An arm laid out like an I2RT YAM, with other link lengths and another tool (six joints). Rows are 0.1 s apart.
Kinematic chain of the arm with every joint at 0, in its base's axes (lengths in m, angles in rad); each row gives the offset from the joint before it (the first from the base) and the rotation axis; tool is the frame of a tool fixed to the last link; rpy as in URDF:
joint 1: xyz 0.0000 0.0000 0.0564 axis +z
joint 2: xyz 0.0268 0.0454 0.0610 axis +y
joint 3: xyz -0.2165 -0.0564 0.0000 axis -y
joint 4: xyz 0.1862 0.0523 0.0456 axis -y
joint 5: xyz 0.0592 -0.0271 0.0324 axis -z
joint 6: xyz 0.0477 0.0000 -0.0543 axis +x
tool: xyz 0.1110 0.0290 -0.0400 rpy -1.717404 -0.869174 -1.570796
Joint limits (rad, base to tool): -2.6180..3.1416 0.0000..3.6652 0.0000..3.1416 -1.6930..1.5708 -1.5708..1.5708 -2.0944..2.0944
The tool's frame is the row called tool.
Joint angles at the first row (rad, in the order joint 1, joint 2, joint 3, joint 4, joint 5, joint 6):
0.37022, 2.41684, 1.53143, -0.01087, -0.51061, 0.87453
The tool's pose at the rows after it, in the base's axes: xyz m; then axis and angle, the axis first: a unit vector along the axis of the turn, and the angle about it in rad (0 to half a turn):
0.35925, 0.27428, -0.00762, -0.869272, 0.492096, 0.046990, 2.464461
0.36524, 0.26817, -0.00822, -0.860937, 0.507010, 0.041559, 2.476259
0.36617, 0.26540, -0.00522, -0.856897, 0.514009, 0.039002, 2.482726
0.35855, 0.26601, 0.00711, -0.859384, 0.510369, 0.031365, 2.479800
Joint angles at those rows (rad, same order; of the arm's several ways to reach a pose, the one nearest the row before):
0.35495, 2.41798, 1.53601, -0.02194, -0.48925, 0.88825
0.34200, 2.41763, 1.54292, -0.03415, -0.47055, 0.90086
0.33818, 2.40195, 1.53640, -0.04560, -0.45987, 0.90849
0.34923, 2.33597, 1.48413, -0.04673, -0.44652, 0.90809

